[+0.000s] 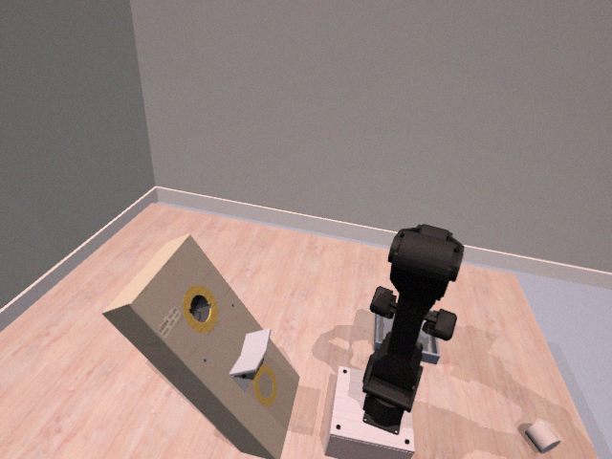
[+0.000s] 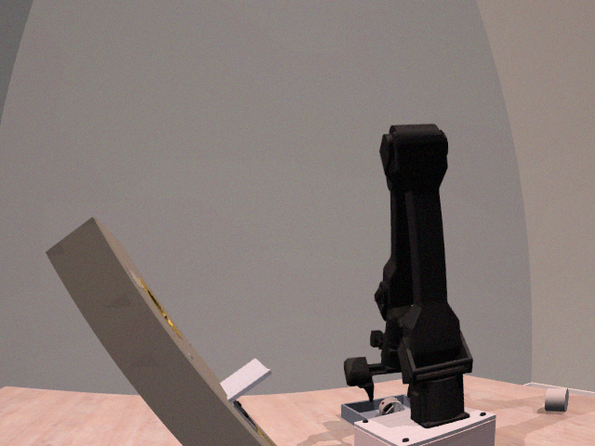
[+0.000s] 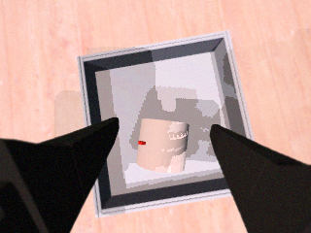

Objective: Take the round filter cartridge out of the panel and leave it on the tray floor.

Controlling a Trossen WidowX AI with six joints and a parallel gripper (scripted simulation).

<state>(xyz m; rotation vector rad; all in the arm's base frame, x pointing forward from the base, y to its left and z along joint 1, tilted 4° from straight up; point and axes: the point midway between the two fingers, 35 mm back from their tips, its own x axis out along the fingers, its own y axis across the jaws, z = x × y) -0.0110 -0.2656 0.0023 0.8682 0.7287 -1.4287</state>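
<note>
The round filter cartridge is 2 cm to the left of my gripper tip and 2 cm below it. From my gripper tip the other things lie so: grey tray (1 cm to the right, 4 cm below); then beige service panel (32 cm ahead, 34 cm to the left, 12 cm above).
</note>
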